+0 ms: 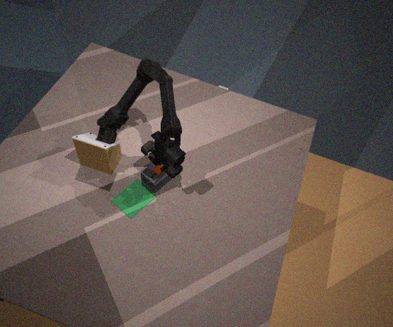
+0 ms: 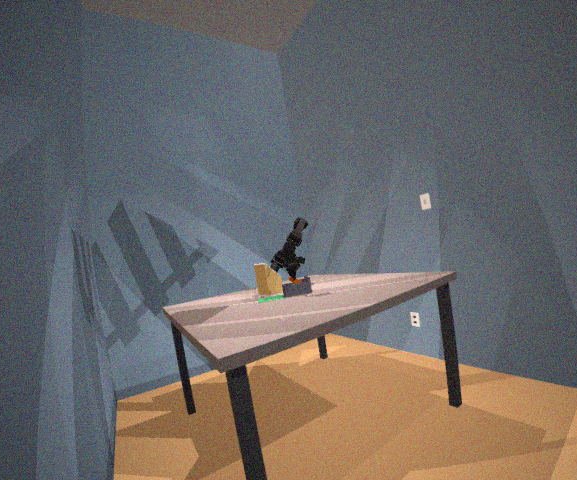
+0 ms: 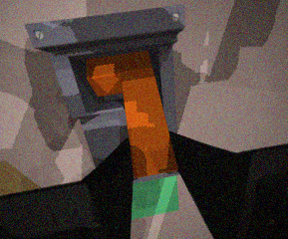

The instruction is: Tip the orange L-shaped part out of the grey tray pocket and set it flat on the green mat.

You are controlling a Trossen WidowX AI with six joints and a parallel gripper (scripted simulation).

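Right now my gripper tip is 8 cm past the green mat, 12 cm to the left of it and 10 cm above it. Round my gripper tip: orange L-shaped part 4 cm to the left, 3 cm below.
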